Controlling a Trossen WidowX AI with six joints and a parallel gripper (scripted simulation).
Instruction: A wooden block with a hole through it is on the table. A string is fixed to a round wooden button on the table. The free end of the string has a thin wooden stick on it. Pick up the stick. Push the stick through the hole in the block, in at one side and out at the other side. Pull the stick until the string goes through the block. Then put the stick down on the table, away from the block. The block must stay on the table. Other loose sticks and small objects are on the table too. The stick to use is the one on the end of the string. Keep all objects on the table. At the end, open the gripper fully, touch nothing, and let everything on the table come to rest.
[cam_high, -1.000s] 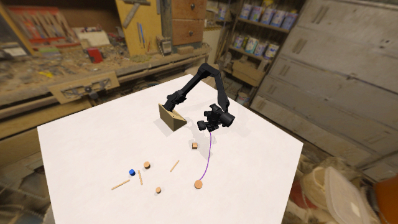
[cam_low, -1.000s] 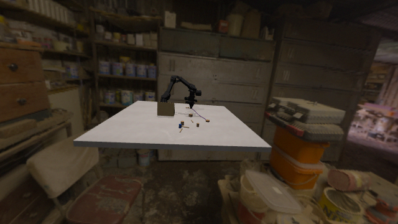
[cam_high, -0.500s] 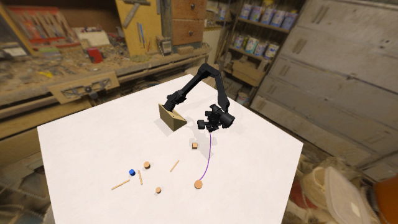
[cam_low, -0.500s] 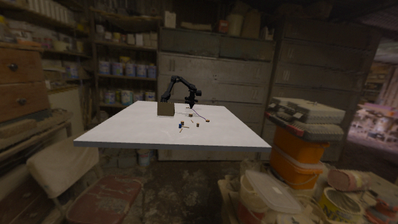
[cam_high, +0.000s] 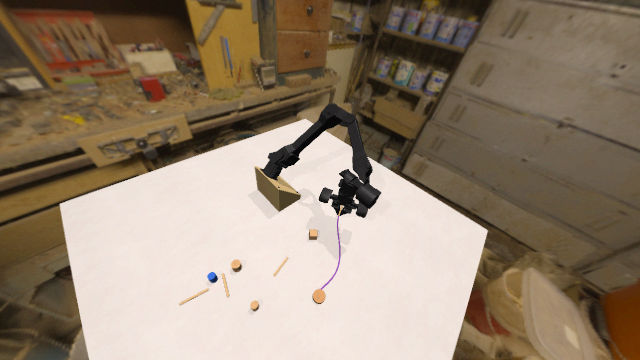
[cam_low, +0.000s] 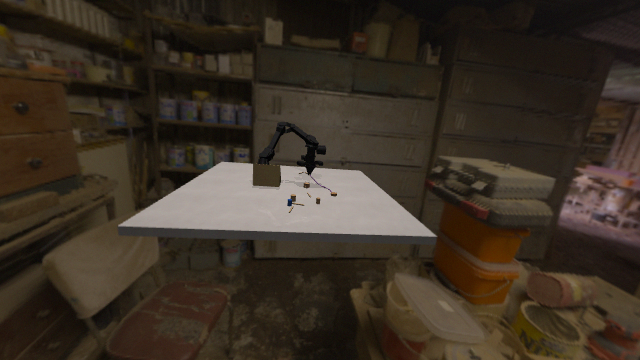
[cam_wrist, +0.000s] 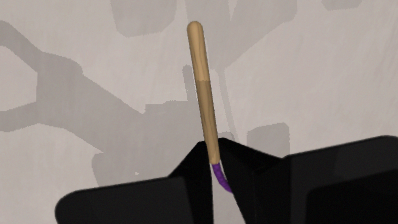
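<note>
Now: the thin wooden stick 10 mm behind my gripper tip and 10 mm to the left of it. Also, from my gripper tip: round wooden button: 170 mm ahead, 250 mm to the right, 50 mm below; blue cylinder: 80 mm behind, 480 mm to the right, 40 mm below; small wooden block: 10 mm behind, 130 mm to the right, 40 mm below.
</note>
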